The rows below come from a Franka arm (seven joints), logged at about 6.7 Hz.
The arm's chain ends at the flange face. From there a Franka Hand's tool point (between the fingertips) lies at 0.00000 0.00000 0.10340 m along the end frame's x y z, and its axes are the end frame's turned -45 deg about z.
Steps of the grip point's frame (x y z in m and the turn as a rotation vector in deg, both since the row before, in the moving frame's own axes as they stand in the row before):
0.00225, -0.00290, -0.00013, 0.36, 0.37, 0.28
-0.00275, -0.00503, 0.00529, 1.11, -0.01, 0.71
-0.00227, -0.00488, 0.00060, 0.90, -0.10, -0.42
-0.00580, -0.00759, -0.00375, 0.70, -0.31, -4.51
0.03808, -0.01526, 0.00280, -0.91, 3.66, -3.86
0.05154, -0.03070, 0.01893, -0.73, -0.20, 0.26
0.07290, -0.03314, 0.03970, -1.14, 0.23, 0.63
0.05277, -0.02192, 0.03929, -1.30, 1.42, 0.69
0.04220, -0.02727, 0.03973, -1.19, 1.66, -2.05
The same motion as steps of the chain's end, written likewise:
-0.00047, -0.00271, -0.00013, 0.52, 0.01, 0.28
-0.00408, -0.00020, 0.00531, 0.78, -0.79, 0.71
-0.00378, -0.00083, 0.00061, 0.57, -0.71, -0.42
-0.00816, -0.00082, -0.00374, 0.28, -0.71, -4.51
0.01043, -0.03402, 0.00302, 1.94, 3.23, -3.86
0.01406, -0.05934, 0.01894, -0.66, 0.37, 0.26
0.02637, -0.07615, 0.03972, -0.64, 0.97, 0.63
0.01834, -0.05268, 0.03935, 0.08, 1.92, 0.69
0.00693, -0.04846, 0.03980, 0.33, 2.02, -2.05

